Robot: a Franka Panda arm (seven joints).
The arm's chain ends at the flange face. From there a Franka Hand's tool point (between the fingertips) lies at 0.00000 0.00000 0.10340 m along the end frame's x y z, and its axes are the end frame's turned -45 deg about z.
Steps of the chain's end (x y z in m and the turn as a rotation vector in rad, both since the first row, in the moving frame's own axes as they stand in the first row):
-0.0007, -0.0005, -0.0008, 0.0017, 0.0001, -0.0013
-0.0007, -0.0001, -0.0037, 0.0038, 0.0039, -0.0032
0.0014, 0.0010, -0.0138, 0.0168, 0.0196, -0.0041
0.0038, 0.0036, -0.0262, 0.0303, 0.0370, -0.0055
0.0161, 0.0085, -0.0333, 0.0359, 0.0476, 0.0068
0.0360, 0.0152, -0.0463, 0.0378, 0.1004, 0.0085
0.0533, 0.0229, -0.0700, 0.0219, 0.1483, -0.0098
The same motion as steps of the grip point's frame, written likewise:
0.0000, -0.0010, -0.0008, 0.0011, 0.0013, -0.0013
0.0001, -0.0006, -0.0037, -0.0001, 0.0054, -0.0032
0.0029, 0.0019, -0.0138, -0.0020, 0.0257, -0.0041
0.0051, 0.0057, -0.0263, -0.0047, 0.0476, -0.0055
0.0115, 0.0183, -0.0335, -0.0083, 0.0590, 0.0068
0.0248, 0.0408, -0.0469, -0.0443, 0.0977, 0.0085
0.0339, 0.0630, -0.0712, -0.0894, 0.1203, -0.0098

